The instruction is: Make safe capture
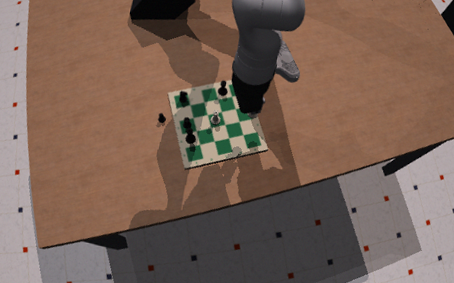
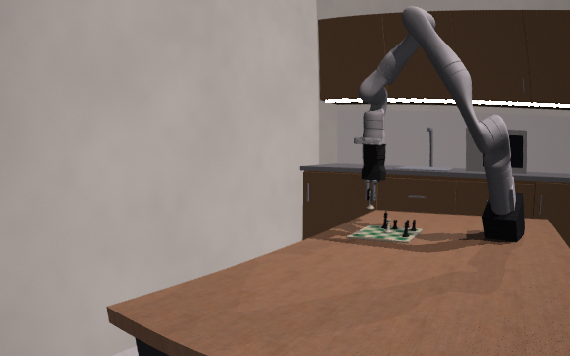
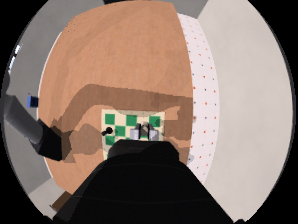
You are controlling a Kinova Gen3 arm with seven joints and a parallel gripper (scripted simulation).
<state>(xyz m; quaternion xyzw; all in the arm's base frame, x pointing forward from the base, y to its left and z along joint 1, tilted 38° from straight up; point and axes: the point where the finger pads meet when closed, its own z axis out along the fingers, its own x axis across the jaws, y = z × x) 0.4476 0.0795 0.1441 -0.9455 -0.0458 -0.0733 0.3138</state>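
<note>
Right now the cream chessboard is 140 mm below my hand, 80 mm to the right of it and 30 mm behind it.
</note>
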